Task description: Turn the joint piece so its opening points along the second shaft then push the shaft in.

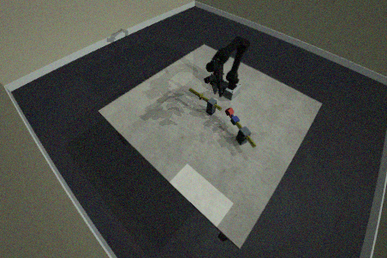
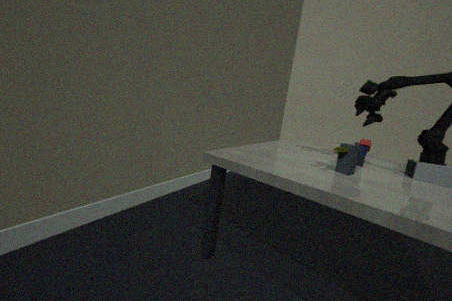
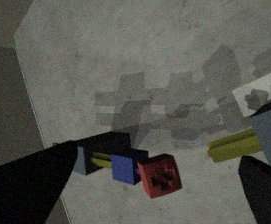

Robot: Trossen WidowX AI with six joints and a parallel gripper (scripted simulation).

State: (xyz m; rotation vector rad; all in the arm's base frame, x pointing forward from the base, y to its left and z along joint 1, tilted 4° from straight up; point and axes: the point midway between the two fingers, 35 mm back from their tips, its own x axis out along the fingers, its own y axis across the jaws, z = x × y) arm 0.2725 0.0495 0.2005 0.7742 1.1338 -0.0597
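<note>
My gripper tip is now 3 cm past the dark red square joint piece, 10 cm to the right of it and 12 cm above it.
</note>
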